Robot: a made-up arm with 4 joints.
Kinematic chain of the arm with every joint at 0, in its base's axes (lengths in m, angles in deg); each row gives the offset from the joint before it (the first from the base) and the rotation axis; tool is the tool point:
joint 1: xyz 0 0 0.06 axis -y
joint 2: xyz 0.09 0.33 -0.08 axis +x
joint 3: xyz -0.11 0 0.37 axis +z
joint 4: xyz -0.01 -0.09 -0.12 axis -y
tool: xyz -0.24 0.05 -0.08
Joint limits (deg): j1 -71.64..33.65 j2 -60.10..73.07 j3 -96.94..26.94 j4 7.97..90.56
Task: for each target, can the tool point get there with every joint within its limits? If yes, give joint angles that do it. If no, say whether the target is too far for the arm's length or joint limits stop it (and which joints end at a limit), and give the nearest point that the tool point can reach.
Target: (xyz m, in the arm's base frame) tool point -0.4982 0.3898 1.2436
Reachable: no: too far | nearest point -0.1031 0.3533 0.3050 | short by 1.019 m
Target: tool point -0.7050 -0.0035 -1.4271
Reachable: no: too far | nearest point -0.1185 0.1569 -0.1899 | short by 1.379 m
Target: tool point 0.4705 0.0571 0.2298
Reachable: no: joint limits stop it (at a limit: joint 1, joint 2, joint 3, joint 4) | nearest point 0.1699 0.2683 0.1492 | short by 0.376 m
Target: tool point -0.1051 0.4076 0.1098
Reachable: yes | joints -49.33 10.11 -63.21 47.72
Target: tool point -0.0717 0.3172 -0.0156
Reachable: yes | joints -1.59 -19.48 -36.70 66.56
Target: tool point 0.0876 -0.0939 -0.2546
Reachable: no: joint limits stop it (at a limit: joint 1, joint 3, joint 4) | nearest point -0.0803 0.1558 -0.2033 | short by 0.305 m
